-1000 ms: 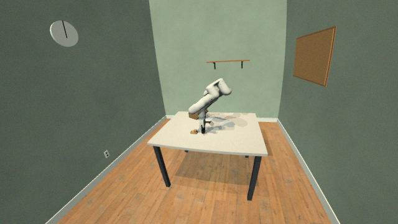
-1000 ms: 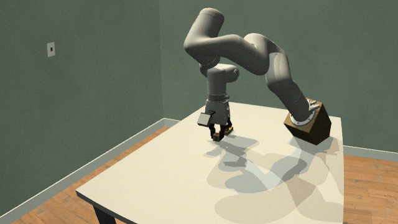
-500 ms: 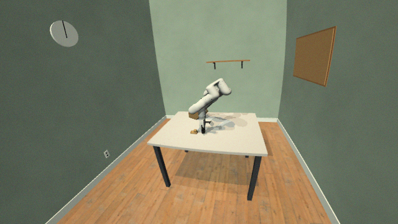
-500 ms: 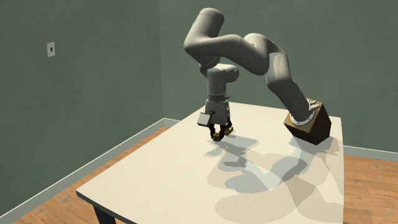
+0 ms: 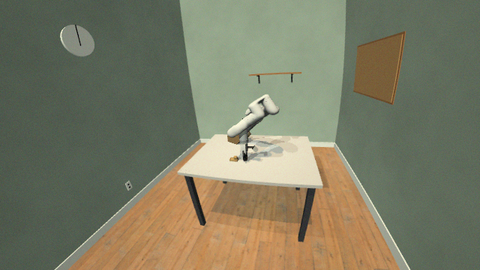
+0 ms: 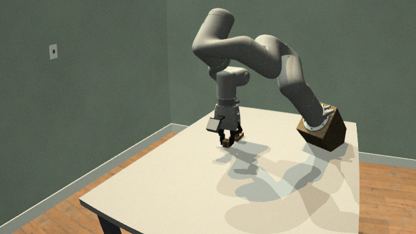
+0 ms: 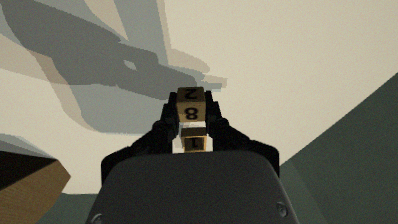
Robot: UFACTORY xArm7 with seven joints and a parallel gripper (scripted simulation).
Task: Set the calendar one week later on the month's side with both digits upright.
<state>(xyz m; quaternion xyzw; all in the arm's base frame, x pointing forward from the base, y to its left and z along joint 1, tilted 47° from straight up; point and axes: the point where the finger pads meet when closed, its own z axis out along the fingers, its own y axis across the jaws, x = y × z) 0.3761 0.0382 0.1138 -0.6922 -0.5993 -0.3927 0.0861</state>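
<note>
The digit cube lies 10 mm below my hand. The rest, counted from my hand: wooden calendar tray: 110 mm to the right, 20 mm below.
</note>
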